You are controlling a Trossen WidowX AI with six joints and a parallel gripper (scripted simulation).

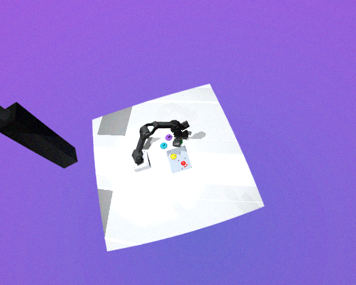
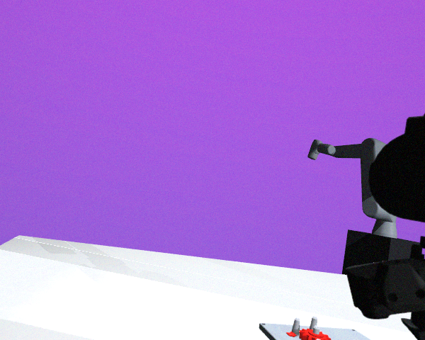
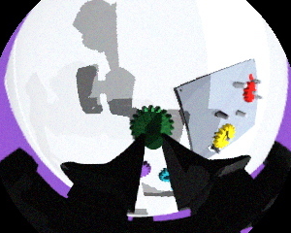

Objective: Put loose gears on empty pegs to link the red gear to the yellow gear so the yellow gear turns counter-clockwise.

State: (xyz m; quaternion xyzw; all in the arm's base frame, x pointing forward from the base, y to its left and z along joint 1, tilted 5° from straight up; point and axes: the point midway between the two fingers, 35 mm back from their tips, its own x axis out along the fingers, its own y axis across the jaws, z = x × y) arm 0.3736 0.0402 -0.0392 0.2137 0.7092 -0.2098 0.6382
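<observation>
Now: gripper tip 6 cm past the red gear, 20 cm to the left of it and 1 cm above it. From my gripper tip the other things lie so: purple gear (7 cm behind, 8 cm to the left, 1 cm below); then green gear (1 cm below); then cyan gear (14 cm behind, 3 cm to the left, 1 cm below).
</observation>
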